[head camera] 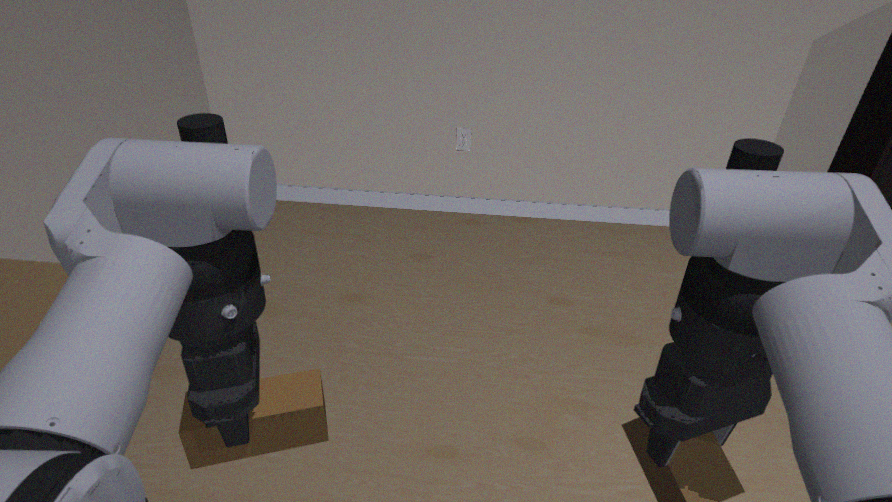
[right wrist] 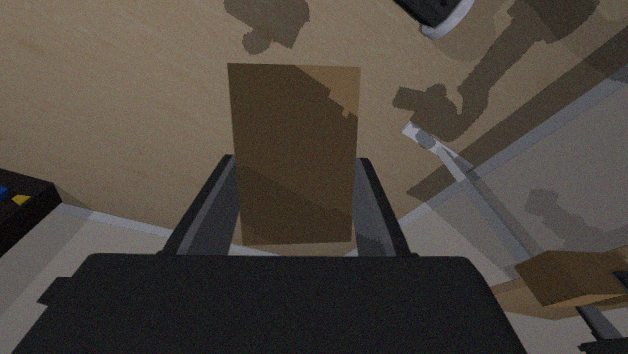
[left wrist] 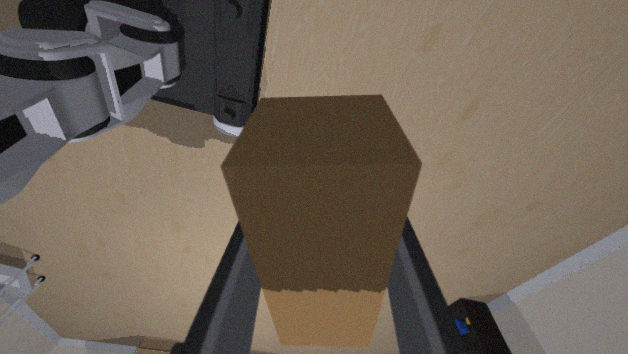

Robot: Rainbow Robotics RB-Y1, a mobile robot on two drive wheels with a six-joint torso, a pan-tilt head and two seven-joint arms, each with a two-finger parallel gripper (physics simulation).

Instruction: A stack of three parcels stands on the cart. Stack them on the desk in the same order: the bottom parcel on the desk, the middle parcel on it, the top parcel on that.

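Places are measured from the robot's base along level axes (x ahead, y left, z up), in millimetres.
Pixels of known places: left gripper, between the fingertips: (head camera: 239, 418) (left wrist: 322, 219); right gripper, between the fingertips: (head camera: 684, 448) (right wrist: 297, 169).
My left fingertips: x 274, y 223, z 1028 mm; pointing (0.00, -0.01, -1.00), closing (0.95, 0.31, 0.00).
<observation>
Behind a point stands the place of what it marks.
My left gripper (head camera: 235, 429) @(z 1028, x 274, y 223 mm) (left wrist: 322, 219) @(z 1028, x 274, y 223 mm) is shut on a long brown parcel (head camera: 292, 425) @(z 1034, x 265, y 167 mm) (left wrist: 320, 200) @(z 1052, x 264, y 257 mm) (right wrist: 565, 275) @(z 1032, x 278, y 138 mm) and holds it above the floor. My right gripper (head camera: 692, 440) @(z 1027, x 274, y -216 mm) (right wrist: 297, 169) @(z 1027, x 274, y -216 mm) is shut on another brown parcel (head camera: 711, 465) @(z 1026, x 258, y -236 mm) (right wrist: 295, 130) @(z 1025, x 253, y -227 mm), also in the air. The two parcels are well apart. Part of the white cart (left wrist: 17, 282) @(z 132, x -1761, y -2346 mm) with small wheels shows at the left edge of the left wrist view. Part of the brown desk (right wrist: 525, 302) @(z 951, x 532, y 735 mm) shows at the lower right of the right wrist view. A third parcel cannot be made out.
A dark shelf unit (head camera: 864, 140) @(z 556, x 2313, y -1593 mm) stands at the right in the head view. Dark furniture (left wrist: 482, 330) @(z 266, x 2260, y -1591 mm) (right wrist: 42, 215) @(z 179, x 2414, y -1596 mm) with blue and yellow items shows in both wrist views. A wall (head camera: 374, 93) @(z 598, x 2567, y 473 mm) with a white baseboard (head camera: 474, 206) @(z 43, x 2538, y -25 mm) stands ahead. My dark base (left wrist: 195, 60) @(z 169, x -144, y -24 mm) shows in the left wrist view.
</observation>
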